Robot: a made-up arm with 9 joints.
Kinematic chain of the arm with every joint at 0, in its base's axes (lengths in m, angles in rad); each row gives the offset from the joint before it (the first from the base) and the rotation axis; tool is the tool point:
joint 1: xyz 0 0 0.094 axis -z
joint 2: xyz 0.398 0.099 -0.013 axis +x
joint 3: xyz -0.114 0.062 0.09 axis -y
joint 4: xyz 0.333 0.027 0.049 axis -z
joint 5: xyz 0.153 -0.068 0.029 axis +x
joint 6: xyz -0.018 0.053 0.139 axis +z
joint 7: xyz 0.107 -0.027 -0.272 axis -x
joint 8: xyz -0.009 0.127 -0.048 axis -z
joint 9: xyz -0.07 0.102 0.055 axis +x
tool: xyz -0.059 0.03 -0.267
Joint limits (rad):
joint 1: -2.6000..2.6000
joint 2: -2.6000..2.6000
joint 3: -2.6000..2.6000
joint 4: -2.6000..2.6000
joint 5: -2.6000..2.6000
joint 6: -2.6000..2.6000
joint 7: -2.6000..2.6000
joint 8: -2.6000..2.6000
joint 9: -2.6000..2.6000
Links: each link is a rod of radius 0.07 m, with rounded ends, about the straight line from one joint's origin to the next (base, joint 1, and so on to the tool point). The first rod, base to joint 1, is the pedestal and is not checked.
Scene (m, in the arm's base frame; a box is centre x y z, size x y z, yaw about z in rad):
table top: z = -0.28
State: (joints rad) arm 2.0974 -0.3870 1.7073 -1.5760 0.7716 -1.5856 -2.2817 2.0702 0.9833
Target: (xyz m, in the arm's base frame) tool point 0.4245 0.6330 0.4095
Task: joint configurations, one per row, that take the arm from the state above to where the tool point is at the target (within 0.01 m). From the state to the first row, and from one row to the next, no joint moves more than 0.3 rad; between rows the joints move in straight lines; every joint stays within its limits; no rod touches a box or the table.
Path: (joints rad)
1: 1.8319 -0.4484 1.8780 -1.5667 0.6606 -1.5318 -2.2618 2.0065 0.9601
2: 1.5664 -0.5098 2.0486 -1.5574 0.5496 -1.4780 -2.2419 1.9429 0.9369
3: 1.3010 -0.5713 2.2193 -1.5481 0.4386 -1.4242 -2.2221 1.8792 0.9137
4: 1.0355 -0.6327 2.3900 -1.5388 0.3276 -1.3704 -2.2022 1.8156 0.8905

